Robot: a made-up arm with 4 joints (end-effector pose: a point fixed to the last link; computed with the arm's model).
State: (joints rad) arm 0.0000 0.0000 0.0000 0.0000
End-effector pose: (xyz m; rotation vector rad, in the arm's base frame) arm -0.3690 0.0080 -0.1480 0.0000 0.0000 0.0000
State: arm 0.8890 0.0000 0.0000 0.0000
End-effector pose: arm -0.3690 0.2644 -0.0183 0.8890 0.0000 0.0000
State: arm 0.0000 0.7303 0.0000 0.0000
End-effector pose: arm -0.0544 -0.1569 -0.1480 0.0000 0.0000 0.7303
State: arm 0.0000 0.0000 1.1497 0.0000
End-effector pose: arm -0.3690 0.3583 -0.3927 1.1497 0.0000 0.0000
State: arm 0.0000 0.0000 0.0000 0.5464
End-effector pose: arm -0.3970 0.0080 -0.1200 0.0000 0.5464 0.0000
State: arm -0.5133 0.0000 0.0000 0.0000
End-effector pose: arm -0.3690 -0.1570 -0.1089 -0.5133 0.0000 0.0000
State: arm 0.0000 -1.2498 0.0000 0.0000
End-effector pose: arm -0.4259 0.5871 -0.1480 0.0000 0.0000 -1.2498
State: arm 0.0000 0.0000 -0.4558 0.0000
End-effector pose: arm -0.3690 -0.0200 0.0273 -0.4558 0.0000 0.0000
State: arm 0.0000 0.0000 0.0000 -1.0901
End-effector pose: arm -0.2929 0.0080 -0.1455 0.0000 -1.0901 0.0000
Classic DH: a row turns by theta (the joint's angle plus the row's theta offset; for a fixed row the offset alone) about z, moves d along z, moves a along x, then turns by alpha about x. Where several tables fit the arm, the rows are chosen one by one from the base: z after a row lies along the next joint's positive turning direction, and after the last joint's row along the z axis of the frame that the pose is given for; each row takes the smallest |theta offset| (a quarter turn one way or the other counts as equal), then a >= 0, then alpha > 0; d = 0 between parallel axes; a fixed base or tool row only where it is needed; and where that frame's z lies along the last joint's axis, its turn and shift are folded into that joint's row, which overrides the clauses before.
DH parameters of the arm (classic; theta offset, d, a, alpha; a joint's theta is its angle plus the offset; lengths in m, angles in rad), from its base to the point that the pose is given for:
base (fixed): 1.5708 0.186 0 1.5708
joint 1: 0 0.004 0.337 -1.5708
joint 2: 0 -0.186 0.035 1.5708
joint 3: -1.5708 -0.337 0.084 -1.5708
joint 4: 1.5708 -0.364 0.036 -1.5708
tool (fixed): 3.1416 -0.064 0 0

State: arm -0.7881 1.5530 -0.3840 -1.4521
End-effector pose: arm 0.3492 -0.0814 0.0301 0.3825 -0.6886 1.8448
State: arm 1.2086 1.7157 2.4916 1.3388
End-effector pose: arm -0.2967 0.2904 -0.0510 -0.2929 -0.6086 -2.1668
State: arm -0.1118 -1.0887 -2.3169 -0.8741
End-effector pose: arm 0.0104 0.7077 0.2926 -2.0259 0.7176 0.3132
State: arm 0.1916 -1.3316 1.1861 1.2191
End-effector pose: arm -0.1267 0.8182 -0.2161 1.6266 0.2392 -0.3587
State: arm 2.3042 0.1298 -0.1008 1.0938
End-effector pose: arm -0.3595 0.2037 0.3041 1.8779 0.4592 1.2120
